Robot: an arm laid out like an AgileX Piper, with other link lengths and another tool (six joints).
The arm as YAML. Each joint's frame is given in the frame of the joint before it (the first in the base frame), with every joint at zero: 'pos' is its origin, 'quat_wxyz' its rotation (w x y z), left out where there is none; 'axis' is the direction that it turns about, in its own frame. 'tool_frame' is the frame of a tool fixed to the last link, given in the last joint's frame.
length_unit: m
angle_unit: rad
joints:
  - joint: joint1
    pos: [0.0, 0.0, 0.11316]
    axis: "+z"
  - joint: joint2
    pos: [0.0, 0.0, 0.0]
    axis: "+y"
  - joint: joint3
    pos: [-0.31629, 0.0, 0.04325]
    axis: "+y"
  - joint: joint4
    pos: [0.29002, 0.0, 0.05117]
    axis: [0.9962, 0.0, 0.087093]
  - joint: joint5
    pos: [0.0, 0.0, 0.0]
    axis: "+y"
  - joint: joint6
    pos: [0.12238, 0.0, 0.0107]
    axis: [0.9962, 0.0, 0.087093]
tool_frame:
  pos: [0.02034, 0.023, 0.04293]
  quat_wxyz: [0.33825, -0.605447, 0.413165, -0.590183]
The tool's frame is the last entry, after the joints.
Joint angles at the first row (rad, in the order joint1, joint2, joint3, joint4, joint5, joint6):
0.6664 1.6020 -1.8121 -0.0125 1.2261 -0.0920
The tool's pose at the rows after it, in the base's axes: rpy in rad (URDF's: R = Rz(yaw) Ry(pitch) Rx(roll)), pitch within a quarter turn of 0, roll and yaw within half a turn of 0; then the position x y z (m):
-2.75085, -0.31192, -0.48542, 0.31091, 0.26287, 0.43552
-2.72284, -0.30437, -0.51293, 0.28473, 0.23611, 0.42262
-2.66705, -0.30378, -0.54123, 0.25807, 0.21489, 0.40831
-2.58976, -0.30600, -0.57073, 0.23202, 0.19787, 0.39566
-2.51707, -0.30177, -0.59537, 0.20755, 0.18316, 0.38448
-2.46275, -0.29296, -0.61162, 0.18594, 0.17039, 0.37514
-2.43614, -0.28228, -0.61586, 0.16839, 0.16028, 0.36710
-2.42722, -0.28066, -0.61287, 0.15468, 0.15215, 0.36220
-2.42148, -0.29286, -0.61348, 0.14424, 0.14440, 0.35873
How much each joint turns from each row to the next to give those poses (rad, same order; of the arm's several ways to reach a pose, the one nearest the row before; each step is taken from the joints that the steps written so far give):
-0.0305 -0.1375 0.1843 0.0147 -0.0466 0.0022
-0.0217 -0.1378 0.1884 0.0182 -0.0715 0.0008
-0.0122 -0.1344 0.1816 0.0225 -0.0953 0.0005
-0.0039 -0.1283 0.1629 0.0269 -0.1030 0.0003
-0.0009 -0.1172 0.1343 0.0313 -0.0798 -0.0020
-0.0004 -0.1017 0.1010 0.0293 -0.0446 -0.0035
-0.0005 -0.0796 0.0678 0.0221 -0.0079 -0.0040
-0.0004 -0.0604 0.0385 0.0082 0.0151 -0.0043
-0.0032 -0.0510 0.0275 -0.0056 0.0147 -0.0044

